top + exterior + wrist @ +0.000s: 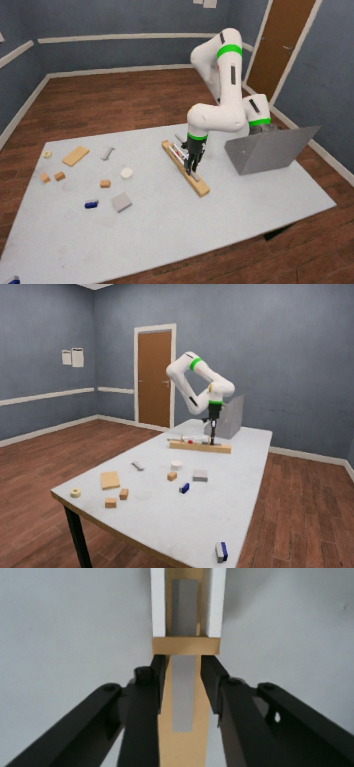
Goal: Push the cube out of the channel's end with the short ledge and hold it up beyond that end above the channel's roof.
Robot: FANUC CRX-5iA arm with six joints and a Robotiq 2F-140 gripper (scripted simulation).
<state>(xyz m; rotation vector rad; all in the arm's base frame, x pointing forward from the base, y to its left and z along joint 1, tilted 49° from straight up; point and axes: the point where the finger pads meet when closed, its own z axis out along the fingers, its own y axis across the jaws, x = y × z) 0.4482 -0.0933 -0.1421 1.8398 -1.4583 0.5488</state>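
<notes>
My hand is 50 mm past the thin grey stick, 310 mm to the left of it and 70 mm above it. Also, from my hand: red cube: 40 mm ahead, 150 mm to the right, 30 mm below; then tan channel: 30 mm ahead, 120 mm to the right, 30 mm below; then white disc: 360 mm ahead, 110 mm to the right, 70 mm below.
</notes>
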